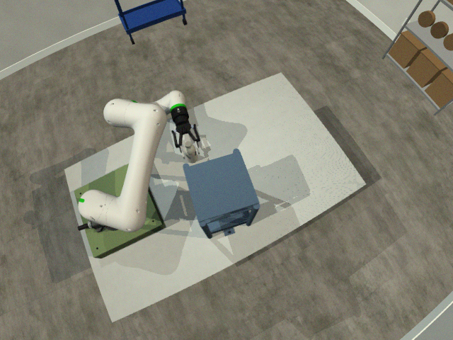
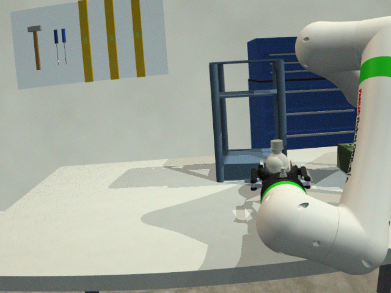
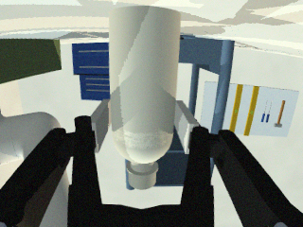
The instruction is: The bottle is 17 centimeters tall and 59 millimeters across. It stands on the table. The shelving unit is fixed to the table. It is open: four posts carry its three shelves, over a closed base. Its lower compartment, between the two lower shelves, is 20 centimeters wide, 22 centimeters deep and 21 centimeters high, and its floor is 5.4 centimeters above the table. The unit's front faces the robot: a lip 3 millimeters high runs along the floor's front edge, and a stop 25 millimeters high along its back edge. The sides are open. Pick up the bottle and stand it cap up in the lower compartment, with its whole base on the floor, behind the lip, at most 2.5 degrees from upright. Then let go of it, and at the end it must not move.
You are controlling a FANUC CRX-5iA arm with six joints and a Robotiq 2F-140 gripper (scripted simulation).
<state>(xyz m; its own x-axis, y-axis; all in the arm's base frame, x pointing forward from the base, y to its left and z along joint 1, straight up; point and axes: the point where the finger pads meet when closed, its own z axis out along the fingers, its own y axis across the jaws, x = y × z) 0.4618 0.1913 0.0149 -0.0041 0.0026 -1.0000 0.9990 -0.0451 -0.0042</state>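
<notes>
The bottle is 1 cm above my hand. Also, from my hand: shelving unit: 32 cm to the right, 9 cm above, 6 cm ahead.
</notes>
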